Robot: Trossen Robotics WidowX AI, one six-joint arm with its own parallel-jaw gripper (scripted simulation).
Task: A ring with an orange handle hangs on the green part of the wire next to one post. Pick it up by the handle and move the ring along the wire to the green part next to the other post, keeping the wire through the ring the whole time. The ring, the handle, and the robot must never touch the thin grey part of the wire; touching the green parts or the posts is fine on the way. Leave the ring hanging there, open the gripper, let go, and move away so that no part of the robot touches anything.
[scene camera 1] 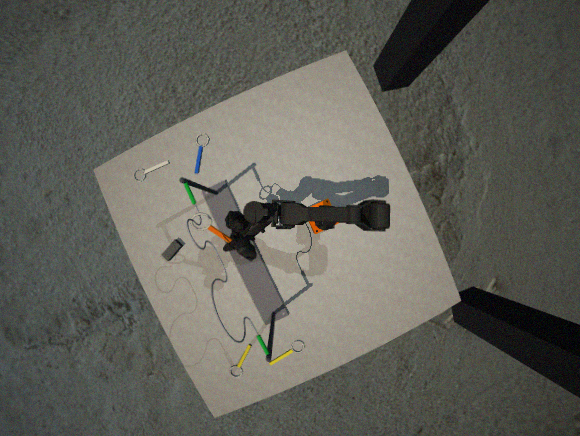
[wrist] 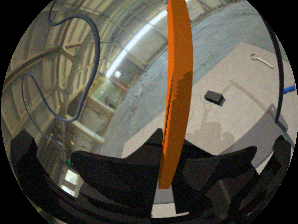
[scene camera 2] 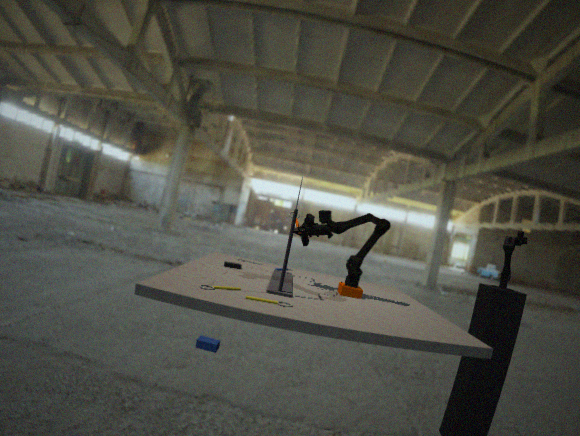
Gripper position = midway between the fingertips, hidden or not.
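Note:
In scene camera 1 I see my gripper (scene camera 1: 224, 250), and it is holding an orange-handled ring. The wrist view shows me the gripper (wrist: 162, 132) too.

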